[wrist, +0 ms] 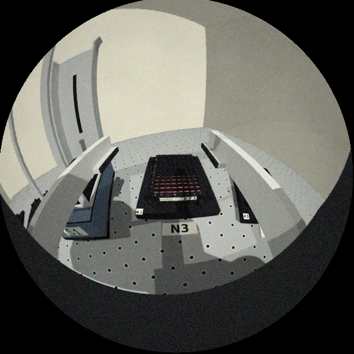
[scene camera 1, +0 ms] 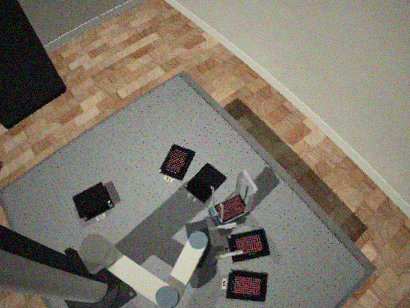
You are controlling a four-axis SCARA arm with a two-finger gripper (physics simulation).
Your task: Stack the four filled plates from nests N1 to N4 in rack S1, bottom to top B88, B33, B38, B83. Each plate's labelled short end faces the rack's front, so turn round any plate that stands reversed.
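Places are measured from the arm's base along level axes (x left, y back, z up), in metres.
Pixels of known places: gripper, fingertip midpoint: (scene camera 1: 239, 237); arm's base at its link origin: (scene camera 1: 93, 286).
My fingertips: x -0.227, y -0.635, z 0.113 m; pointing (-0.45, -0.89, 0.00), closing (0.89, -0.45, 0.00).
Note:
For each thing: its top centre in the pictures, then the offset to it from my fingertips. "spot": a spot on its surface instead.
- Rack S1 at a spot on its surface: (scene camera 1: 214, 216) spot: dx +0.148, dy +0.012, dz -0.052 m
- red-welled plate at its top centre: (scene camera 1: 231, 207) dx +0.129, dy -0.067, dz -0.034 m
- N2 at its top centre: (scene camera 1: 205, 181) dx +0.315, dy -0.067, dz -0.078 m
- further black nest at its top centre: (scene camera 1: 90, 198) dx +0.554, dy +0.421, dz -0.030 m
My gripper (scene camera 1: 229, 240) (wrist: 157, 138) is open and empty. Its fingers stand to either side of the filled plate (scene camera 1: 250, 243) (wrist: 177, 186) in nest N3, near its labelled end and above it. The plate's white label strip faces the N3 tag in the wrist view; its text is too blurred to read. Rack S1 (scene camera 1: 214, 216) (wrist: 100, 231) stands beside N3, with a red-welled plate (scene camera 1: 230, 207) low inside; its label cannot be read. Another filled plate (scene camera 1: 178, 160) lies in N1, and one (scene camera 1: 247, 285) in N4. N2 (scene camera 1: 206, 181) shows plain black, without red wells.
A further black nest (scene camera 1: 93, 201) with a small tag stands at the left of the table. S1's tall grey back wall (wrist: 77, 100) rises close on the left of N3. The N4 nest (wrist: 244, 206) is partly hidden behind the right finger. The arm crosses the lower table.

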